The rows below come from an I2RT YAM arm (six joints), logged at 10 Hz.
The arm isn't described. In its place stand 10 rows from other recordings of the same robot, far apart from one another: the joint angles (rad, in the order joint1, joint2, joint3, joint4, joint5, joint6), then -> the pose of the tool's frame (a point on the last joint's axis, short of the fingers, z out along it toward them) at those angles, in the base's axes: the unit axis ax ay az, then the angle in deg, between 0 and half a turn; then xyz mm.
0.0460, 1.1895, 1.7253, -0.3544, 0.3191, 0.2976 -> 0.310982 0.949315 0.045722 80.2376 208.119 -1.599 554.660
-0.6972, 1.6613, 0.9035, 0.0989, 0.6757, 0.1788 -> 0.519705 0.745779 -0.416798 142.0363 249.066 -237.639 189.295
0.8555, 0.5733, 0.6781, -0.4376, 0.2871, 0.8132 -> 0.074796 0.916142 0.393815 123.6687 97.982 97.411 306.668
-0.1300, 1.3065, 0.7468, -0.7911, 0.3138, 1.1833 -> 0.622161 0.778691 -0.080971 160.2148 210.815 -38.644 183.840
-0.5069, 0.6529, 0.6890, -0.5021, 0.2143, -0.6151 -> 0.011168 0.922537 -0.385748 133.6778 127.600 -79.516 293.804
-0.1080, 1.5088, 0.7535, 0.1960, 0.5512, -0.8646 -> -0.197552 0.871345 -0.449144 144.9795 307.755 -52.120 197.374
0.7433, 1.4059, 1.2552, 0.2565, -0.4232, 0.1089 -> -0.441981 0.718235 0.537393 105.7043 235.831 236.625 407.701
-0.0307, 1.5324, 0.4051, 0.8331, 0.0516, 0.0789 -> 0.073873 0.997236 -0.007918 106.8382 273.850 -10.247 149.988
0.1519, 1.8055, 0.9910, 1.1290, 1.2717, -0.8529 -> 0.222154 0.741537 -0.633064 121.1109 374.355 22.891 259.364
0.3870, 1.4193, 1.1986, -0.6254, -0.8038, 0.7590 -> 0.022943 0.873874 0.485610 171.3036 266.086 136.123 305.488
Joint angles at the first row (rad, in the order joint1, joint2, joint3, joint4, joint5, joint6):
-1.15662 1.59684 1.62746 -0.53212 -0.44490 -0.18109
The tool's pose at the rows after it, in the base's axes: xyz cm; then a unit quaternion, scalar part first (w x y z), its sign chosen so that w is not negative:
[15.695, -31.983, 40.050, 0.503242, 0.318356, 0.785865, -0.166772]
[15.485, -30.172, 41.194, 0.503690, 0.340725, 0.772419, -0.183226]
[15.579, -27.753, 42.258, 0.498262, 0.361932, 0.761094, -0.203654]
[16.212, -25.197, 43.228, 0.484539, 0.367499, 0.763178, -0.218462]
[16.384, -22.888, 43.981, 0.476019, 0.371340, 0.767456, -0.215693]
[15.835, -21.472, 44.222, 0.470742, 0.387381, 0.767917, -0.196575]
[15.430, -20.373, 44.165, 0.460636, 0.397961, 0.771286, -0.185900]
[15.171, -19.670, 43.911, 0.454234, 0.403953, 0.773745, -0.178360]
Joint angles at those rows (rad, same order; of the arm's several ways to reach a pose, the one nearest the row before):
-1.15357 1.57401 1.63067 -0.55221 -0.40060 -0.14286
-1.13066 1.51274 1.60917 -0.56290 -0.33012 -0.09524
-1.08467 1.44221 1.58469 -0.58894 -0.22889 -0.05231
-1.01419 1.39145 1.58915 -0.65169 -0.12765 -0.03685
-0.95884 1.34696 1.59683 -0.72224 -0.07372 -0.01241
-0.94498 1.31166 1.59537 -0.78524 -0.07211 0.03215
-0.93114 1.28403 1.58769 -0.83590 -0.06139 0.05664
-0.92195 1.26253 1.57084 -0.86051 -0.05675 0.07205

